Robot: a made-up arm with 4 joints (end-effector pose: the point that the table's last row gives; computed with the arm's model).
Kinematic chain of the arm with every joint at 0, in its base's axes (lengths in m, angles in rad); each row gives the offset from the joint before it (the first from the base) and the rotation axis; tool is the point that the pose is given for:
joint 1: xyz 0 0 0.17 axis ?
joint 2: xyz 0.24 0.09 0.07 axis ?
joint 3: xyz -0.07 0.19 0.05 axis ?
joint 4: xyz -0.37 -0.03 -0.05 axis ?
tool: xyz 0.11 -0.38 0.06
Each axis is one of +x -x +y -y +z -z.
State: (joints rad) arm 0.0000 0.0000 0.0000 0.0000
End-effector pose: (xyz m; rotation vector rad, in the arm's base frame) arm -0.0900 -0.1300 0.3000 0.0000 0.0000 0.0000
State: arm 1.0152 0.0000 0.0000 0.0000
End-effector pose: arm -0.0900 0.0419 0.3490 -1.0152 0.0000 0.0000
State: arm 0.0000 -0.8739 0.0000 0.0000
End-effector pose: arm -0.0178 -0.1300 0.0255 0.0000 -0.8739 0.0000
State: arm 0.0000 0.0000 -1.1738 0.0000
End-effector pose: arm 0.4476 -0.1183 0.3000 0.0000 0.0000 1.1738
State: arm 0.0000 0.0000 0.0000 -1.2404
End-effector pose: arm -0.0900 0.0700 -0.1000 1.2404 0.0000 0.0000
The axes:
joint 1: -x
joint 2: +y
joint 3: -z
joint 4: -x

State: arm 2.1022 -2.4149 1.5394 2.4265
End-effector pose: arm -0.0583 -0.2245 -0.3351 -1.5955 -1.6226 -0.9187
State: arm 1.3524 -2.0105 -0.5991 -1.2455
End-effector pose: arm 0.6197 0.0539 0.2215 -0.6684 -0.1556 1.9837
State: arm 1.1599 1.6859 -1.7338 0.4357
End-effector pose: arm 0.4170 -0.2149 -0.0110 0.1982 1.4024 0.6731
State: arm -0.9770 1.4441 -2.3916 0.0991
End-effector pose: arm 0.3864 0.4782 0.3262 -2.0991 0.4674 -2.2556
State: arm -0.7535 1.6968 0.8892 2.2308
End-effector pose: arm 0.5063 0.4145 0.6630 -1.7675 0.9292 1.8017
